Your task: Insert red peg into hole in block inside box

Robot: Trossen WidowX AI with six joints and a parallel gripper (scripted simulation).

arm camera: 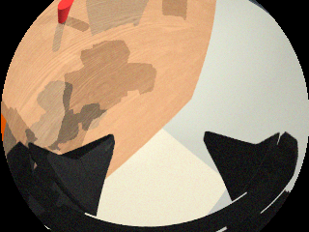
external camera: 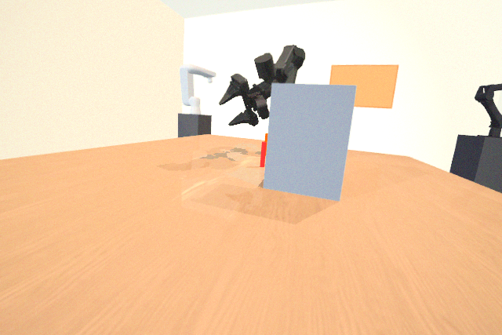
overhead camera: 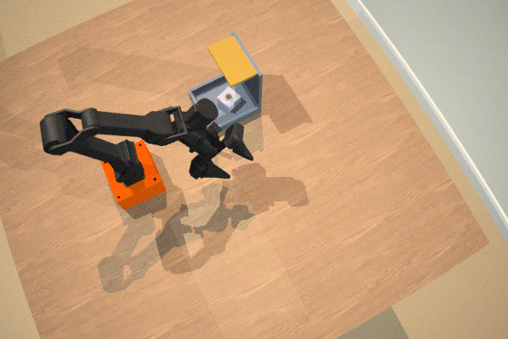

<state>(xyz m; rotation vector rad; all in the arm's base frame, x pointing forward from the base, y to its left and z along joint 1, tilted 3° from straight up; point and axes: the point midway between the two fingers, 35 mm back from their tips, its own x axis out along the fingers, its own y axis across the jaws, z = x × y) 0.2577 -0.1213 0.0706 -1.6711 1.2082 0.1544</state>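
Now: the red peg 13 cm to the left of my gripper tip, 11 cm below it and 3 cm behind it. From my gripper tip the other things lie so: back wall (27 cm to the left, 15 cm ahead, 4 cm below); yellow roof (26 cm to the left, 10 cm ahead, 7 cm above).
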